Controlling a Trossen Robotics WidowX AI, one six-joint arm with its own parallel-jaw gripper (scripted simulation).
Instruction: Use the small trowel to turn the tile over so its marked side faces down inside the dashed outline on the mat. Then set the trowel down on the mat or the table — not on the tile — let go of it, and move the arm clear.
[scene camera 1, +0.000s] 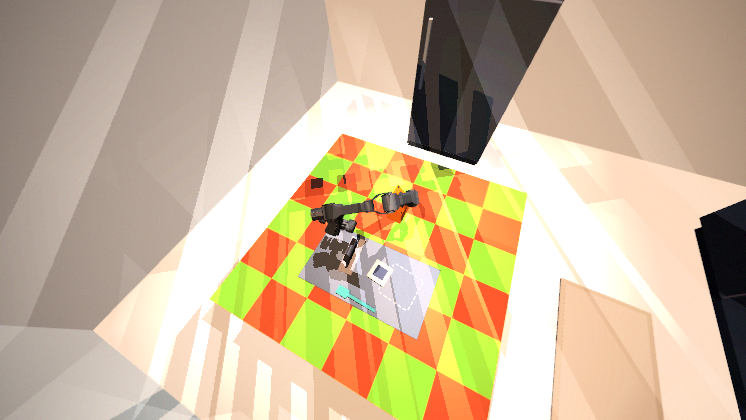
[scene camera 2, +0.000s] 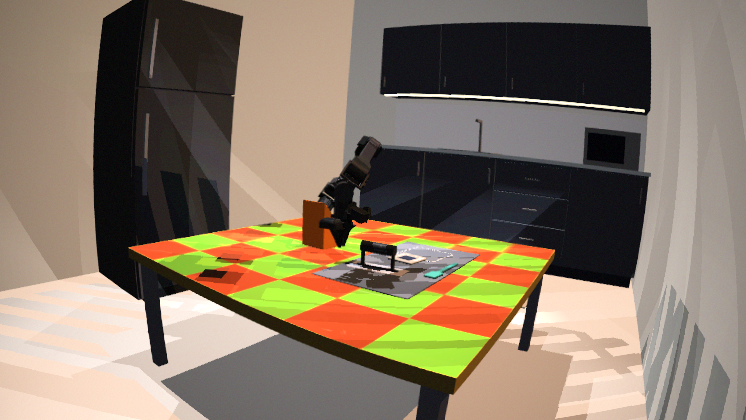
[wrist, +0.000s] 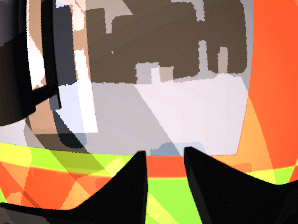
Note:
The pictures show: the gripper and a grey mat.
The gripper also shows in the wrist view.

